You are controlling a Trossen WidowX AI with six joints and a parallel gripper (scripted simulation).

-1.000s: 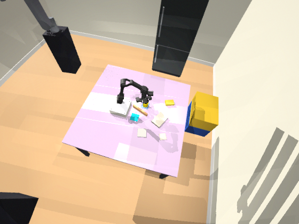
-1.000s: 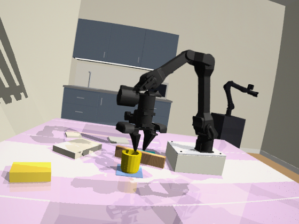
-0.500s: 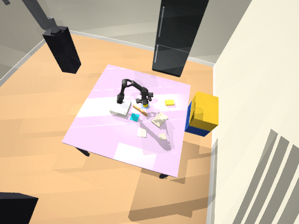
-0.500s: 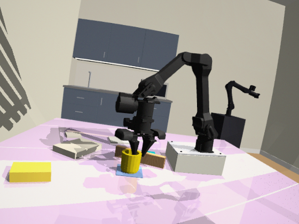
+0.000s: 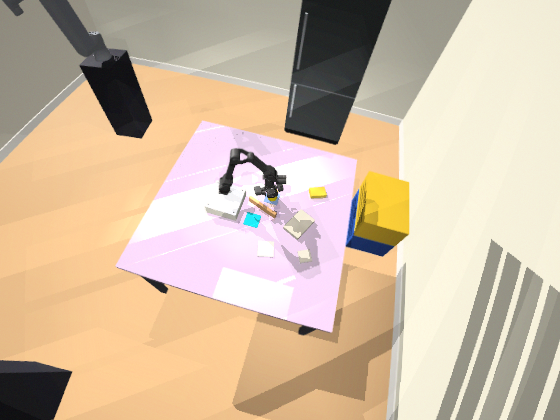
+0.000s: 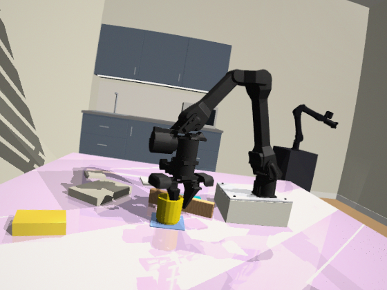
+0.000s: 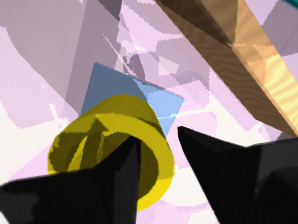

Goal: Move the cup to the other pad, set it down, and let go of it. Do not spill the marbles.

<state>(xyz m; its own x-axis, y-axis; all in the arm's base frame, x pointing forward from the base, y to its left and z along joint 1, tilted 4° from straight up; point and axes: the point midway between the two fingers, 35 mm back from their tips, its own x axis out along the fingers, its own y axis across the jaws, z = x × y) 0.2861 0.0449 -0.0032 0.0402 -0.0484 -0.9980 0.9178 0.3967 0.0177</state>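
Now: gripper tip 30 mm short of the light blue pad, 10 mm to the right of it and 40 mm above it. The rest, counted from my gripper tip: grey slab: 230 mm ahead, 160 mm to the right, 20 mm below; wooden block: 20 mm behind, 90 mm to the right, 20 mm below; yellow cup: 20 mm ahead, 10 mm to the left.
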